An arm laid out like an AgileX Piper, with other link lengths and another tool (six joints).
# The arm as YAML. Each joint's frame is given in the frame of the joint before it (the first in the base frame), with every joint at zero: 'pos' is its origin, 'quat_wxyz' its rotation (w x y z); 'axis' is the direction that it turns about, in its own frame. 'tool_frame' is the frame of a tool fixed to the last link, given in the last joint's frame.
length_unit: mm
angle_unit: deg
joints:
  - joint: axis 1
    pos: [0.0, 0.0, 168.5]
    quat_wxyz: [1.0, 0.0, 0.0, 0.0]
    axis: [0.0, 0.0, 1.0]
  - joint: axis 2
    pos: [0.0, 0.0, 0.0]
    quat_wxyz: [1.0, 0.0, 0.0, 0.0]
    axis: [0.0, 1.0, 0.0]
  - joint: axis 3
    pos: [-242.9, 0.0, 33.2]
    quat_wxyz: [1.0, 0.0, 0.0, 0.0]
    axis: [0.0, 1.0, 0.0]
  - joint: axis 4
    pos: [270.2, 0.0, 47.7]
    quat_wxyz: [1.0, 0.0, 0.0, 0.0]
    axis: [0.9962, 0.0, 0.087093]
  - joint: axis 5
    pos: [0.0, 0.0, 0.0]
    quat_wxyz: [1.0, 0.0, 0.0, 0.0]
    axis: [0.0, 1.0, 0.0]
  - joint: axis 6
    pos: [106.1, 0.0, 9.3]
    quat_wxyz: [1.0, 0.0, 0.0, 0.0]
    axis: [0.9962, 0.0, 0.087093]
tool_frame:
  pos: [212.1, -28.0, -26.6]
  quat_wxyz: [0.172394, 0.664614, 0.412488, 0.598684]
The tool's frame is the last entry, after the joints.
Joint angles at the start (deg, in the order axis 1, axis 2, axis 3, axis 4, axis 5, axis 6): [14.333 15.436 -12.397 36.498 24.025 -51.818]
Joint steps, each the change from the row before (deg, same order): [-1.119 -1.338 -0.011 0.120 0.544 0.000]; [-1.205 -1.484 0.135 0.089 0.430 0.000]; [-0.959 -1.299 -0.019 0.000 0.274 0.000]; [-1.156 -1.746 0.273 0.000 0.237 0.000]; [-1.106 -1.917 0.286 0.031 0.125 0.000]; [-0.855 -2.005 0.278 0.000 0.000 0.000]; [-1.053 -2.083 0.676 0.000 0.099 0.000]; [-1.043 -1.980 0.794 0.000 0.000 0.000]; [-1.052 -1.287 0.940 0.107 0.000 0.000]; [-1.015 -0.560 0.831 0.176 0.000 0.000]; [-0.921 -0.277 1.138 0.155 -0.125 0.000]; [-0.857 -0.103 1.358 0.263 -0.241 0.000]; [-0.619 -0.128 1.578 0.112 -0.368 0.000]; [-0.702 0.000 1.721 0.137 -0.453 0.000]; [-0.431 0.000 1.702 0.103 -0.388 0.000]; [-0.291 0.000 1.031 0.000 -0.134 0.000]
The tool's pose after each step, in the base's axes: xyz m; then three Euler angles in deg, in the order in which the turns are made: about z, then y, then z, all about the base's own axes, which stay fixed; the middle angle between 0 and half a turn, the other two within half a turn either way. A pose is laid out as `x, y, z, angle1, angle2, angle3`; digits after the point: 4 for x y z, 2 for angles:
0.3183, 0.1149, 0.1753, 123.69, 126.89, 41.68
0.3190, 0.1094, 0.1810, 123.17, 125.98, 40.43
0.3198, 0.1046, 0.1876, 122.52, 125.02, 39.25
0.3203, 0.0986, 0.1940, 121.77, 123.89, 37.81
0.3207, 0.0926, 0.2018, 120.94, 122.53, 36.33
0.3206, 0.0876, 0.2106, 120.01, 120.99, 34.98
0.3203, 0.0818, 0.2154, 119.30, 119.81, 33.63
0.3201, 0.0758, 0.2189, 118.69, 118.75, 32.29
0.3205, 0.0701, 0.2169, 118.62, 118.40, 31.23
0.3214, 0.0648, 0.2120, 118.93, 118.56, 30.40
0.3225, 0.0597, 0.2030, 119.49, 119.17, 29.71
0.3236, 0.0548, 0.1913, 120.34, 119.98, 29.19
0.3244, 0.0505, 0.1780, 121.11, 120.94, 28.76
0.3249, 0.0455, 0.1630, 122.04, 122.07, 28.29
0.3247, 0.0421, 0.1478, 122.95, 123.24, 28.13
0.3241, 0.0400, 0.1381, 123.48, 124.05, 28.05

